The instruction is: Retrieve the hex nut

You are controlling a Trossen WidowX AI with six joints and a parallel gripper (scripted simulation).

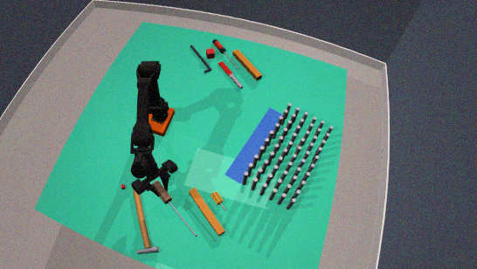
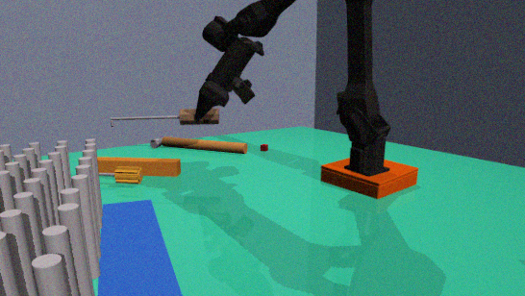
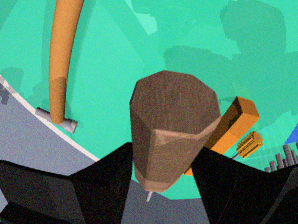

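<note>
Now: gripper tip 9 cm short of the hook tool and 5 cm to the left of it. The rest, counted from my gripper tip: yellow-handled tool 20 cm ahead, 9 cm to the left, 9 cm below; then blue taped strip 40 cm to the left, 25 cm ahead, 11 cm below; then red cube 21 cm behind, 10 cm below, 3 cm to the right.
</note>
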